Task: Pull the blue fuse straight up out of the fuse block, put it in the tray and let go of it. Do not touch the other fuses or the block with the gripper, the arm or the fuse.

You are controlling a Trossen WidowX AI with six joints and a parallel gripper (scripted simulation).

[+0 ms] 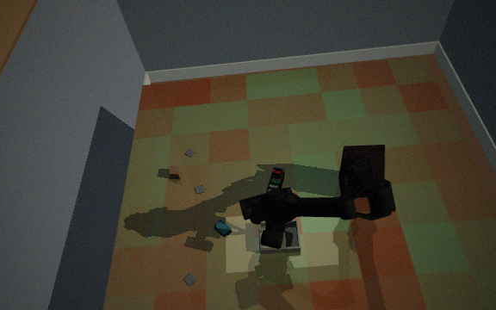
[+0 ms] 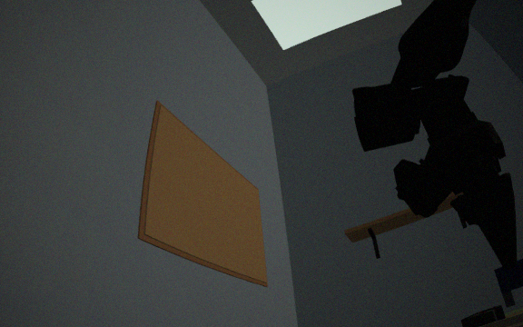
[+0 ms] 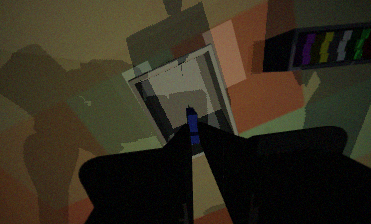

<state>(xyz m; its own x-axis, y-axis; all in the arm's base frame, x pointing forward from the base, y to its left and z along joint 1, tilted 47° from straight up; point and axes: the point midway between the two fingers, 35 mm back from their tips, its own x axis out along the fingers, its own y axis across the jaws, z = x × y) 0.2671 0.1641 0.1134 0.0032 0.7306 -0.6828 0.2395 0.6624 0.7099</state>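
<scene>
My gripper tip is 10 mm above the blue fuse. From my gripper tip the other things lie so: tan cube 390 mm ahead, 270 mm to the right, 50 mm below; then teal block 190 mm ahead, 70 mm below, 40 mm to the right; then grey tray 70 mm below.
</scene>
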